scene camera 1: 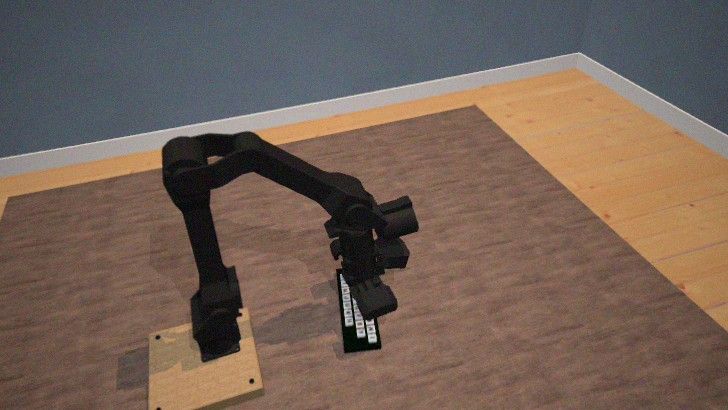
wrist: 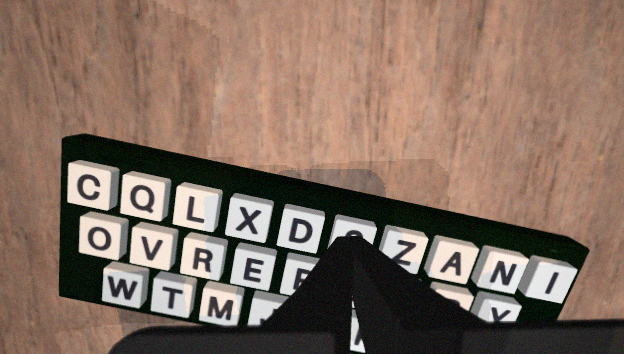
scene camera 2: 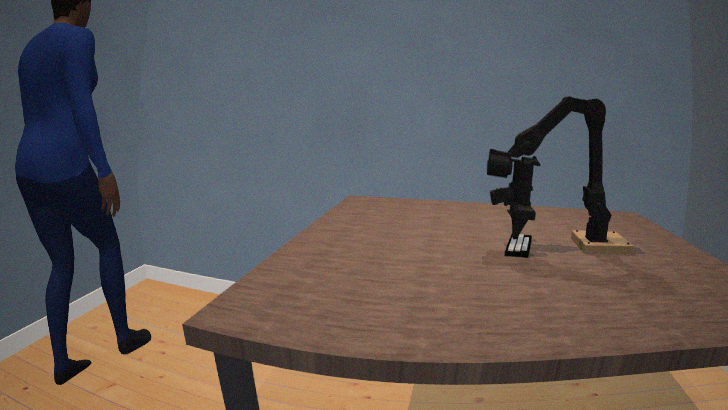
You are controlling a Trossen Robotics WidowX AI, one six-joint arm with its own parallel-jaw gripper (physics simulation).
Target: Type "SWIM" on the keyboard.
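Frame: origin at the arm's base, x down, y left, z ahead, level; millimetres.
Seen in the pictures: gripper, between the fingertips: (wrist: 348, 248) (scene camera 2: 514, 239); arm's base, origin of its link: (scene camera 1: 219, 342) (scene camera 2: 596, 239).
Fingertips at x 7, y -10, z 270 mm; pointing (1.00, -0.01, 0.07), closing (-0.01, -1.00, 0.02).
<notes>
Offsets run from my fingertips to a thing's top centre. Level surfaces: height alone.
The dark green keyboard @(dx +2, dy +12, dz -15 mm) (scene camera 1: 360, 346) (scene camera 2: 518, 254) (wrist: 150, 161) lies on the table with three rows of white letter keys. My gripper (scene camera 2: 516, 235) (wrist: 348, 248) is shut and empty, pointing down over it. In the wrist view the fingertips are at the S key @(dx +2, dy -2, dz +1 mm) (wrist: 346, 227), between D and Z in the top row, and cover most of it. Whether they touch it is hard to tell. The W key @(dx +2, dy +84, dz -17 mm) (wrist: 124, 287) and M key @(dx +2, dy +48, dz -25 mm) (wrist: 220, 306) show in the bottom row at left. The I key @(dx +2, dy -74, dz -16 mm) (wrist: 550, 280) is at the right end of the top row. Several keys are hidden behind the fingers.
The arm stands on a light wooden base plate (scene camera 1: 224, 381) (scene camera 2: 608, 247) beside the keyboard, on the brown table @(dx +19 mm) (scene camera 1: 509, 305) (scene camera 2: 382, 305). A person in blue (scene camera 2: 56, 106) stands past the table's far-left side in scene camera 2.
</notes>
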